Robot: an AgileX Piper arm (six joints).
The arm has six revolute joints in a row. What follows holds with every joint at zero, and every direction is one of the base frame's.
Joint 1 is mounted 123 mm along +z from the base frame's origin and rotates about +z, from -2.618 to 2.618 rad.
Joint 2 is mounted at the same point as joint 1 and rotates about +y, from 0 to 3.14 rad.
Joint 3 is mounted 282.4 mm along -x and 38.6 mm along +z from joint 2 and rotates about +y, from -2.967 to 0 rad.
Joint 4 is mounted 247.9 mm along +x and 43.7 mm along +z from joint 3 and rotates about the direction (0.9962, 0, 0.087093), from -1.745 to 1.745 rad.
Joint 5 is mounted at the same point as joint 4 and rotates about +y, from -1.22 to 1.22 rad.
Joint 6 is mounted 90.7 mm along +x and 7.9 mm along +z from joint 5 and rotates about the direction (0.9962, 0, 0.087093), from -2.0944 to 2.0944 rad.
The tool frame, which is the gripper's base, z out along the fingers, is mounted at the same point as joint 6; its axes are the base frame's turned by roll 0, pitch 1.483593 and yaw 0 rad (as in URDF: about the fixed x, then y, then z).
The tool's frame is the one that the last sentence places.
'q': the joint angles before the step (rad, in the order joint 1, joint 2, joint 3, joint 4, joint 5, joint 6). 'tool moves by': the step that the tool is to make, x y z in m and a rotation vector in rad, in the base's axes. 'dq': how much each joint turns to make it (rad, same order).
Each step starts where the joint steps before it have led.
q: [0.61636 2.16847 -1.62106 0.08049 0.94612 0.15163]
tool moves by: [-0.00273 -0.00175 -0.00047 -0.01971 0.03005 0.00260]
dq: [0.00000 0.00001 -0.00002 0.00000 0.03605 0.00000]
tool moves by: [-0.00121 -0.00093 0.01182 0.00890 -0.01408 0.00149]
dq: [0.00000 -0.02588 -0.00276 -0.00143 0.01204 -0.00001]
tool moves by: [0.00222 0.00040 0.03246 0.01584 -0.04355 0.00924]
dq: [0.00000 -0.04198 -0.05877 -0.01481 0.05620 0.00000]
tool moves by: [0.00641 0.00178 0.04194 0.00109 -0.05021 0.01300]
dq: [0.00001 -0.01693 -0.13756 -0.03055 0.11300 0.00001]
